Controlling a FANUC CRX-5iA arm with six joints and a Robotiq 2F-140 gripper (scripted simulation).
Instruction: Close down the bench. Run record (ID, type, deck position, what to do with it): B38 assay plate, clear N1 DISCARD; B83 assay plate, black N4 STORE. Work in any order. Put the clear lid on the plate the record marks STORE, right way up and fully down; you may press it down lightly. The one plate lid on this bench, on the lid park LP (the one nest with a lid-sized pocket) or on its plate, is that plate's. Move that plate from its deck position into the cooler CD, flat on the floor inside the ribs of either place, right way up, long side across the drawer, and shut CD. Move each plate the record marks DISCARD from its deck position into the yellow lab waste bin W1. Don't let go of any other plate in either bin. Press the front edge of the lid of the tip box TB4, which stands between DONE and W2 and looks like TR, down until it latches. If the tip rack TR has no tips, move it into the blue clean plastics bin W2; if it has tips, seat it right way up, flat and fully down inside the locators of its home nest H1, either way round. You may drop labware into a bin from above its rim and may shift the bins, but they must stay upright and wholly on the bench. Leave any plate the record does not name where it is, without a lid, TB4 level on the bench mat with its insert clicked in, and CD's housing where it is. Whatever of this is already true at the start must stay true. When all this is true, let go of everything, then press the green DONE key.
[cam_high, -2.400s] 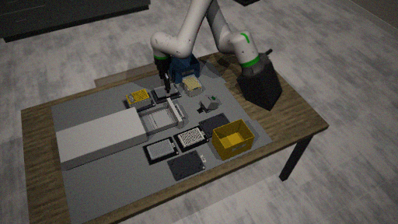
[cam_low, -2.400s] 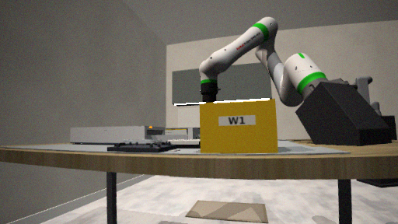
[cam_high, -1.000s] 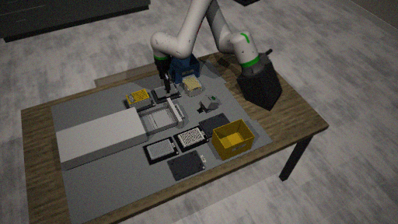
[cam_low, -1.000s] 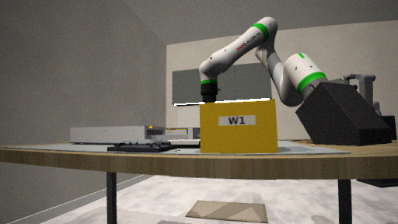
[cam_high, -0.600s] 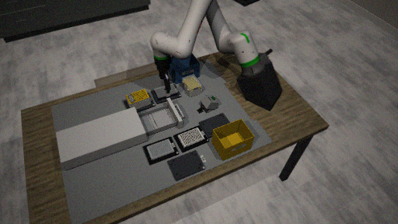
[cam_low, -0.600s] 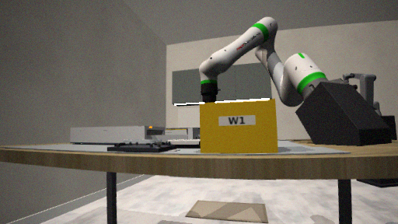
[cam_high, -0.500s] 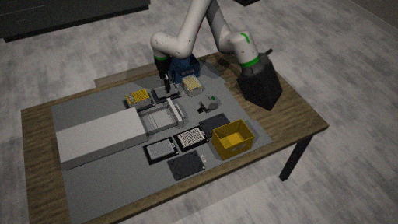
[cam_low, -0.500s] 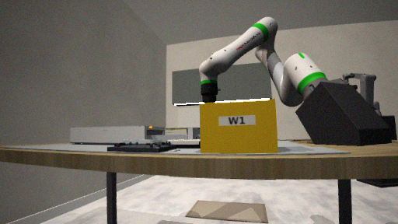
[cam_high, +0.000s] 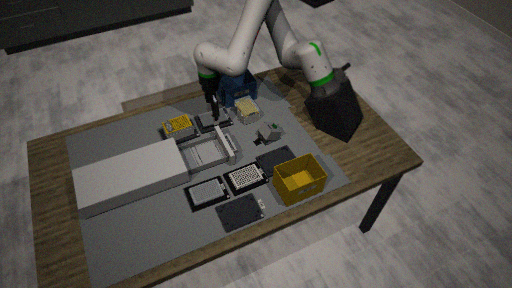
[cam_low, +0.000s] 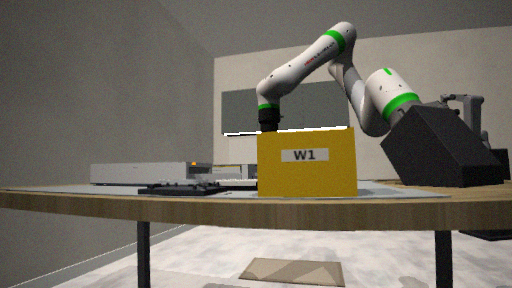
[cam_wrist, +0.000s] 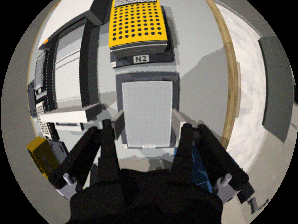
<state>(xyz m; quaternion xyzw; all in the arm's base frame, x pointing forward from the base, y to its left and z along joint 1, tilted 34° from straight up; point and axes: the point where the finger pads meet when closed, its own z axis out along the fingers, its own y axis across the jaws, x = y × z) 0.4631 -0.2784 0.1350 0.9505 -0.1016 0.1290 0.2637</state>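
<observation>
My gripper is now 20 mm above the clear lid. Also, from my hand: yellow tip rack TR: 170 mm ahead, 40 mm to the right, 10 mm above; then black plate: 30 mm below; then blue bin W2: 200 mm behind, 80 mm to the right, 10 mm below.
</observation>
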